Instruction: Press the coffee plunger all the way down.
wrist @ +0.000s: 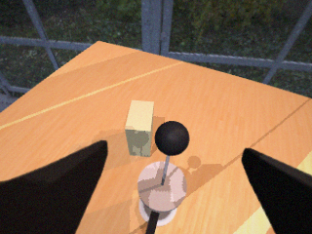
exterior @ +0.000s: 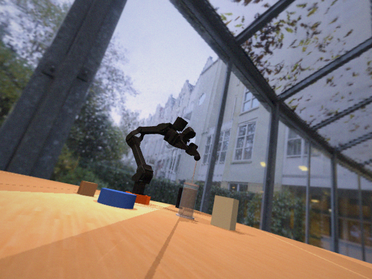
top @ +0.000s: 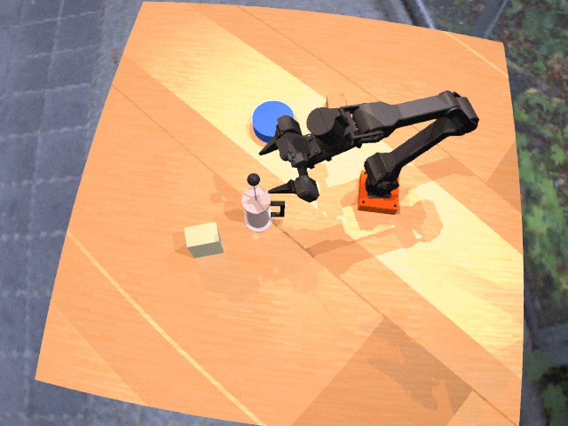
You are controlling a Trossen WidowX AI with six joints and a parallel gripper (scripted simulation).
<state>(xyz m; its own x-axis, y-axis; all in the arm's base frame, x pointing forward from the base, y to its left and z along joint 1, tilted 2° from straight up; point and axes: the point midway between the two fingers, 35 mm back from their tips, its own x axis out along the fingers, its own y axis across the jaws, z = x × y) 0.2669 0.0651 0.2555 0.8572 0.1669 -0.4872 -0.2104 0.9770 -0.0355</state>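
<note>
Right now my gripper tip is 1 cm short of the coffee press and 15 cm above it. Also, from my gripper tip: white block: 16 cm ahead, 8 cm to the left, 22 cm below; then blue disc: 2 cm behind, 28 cm to the right, 25 cm below.
</note>
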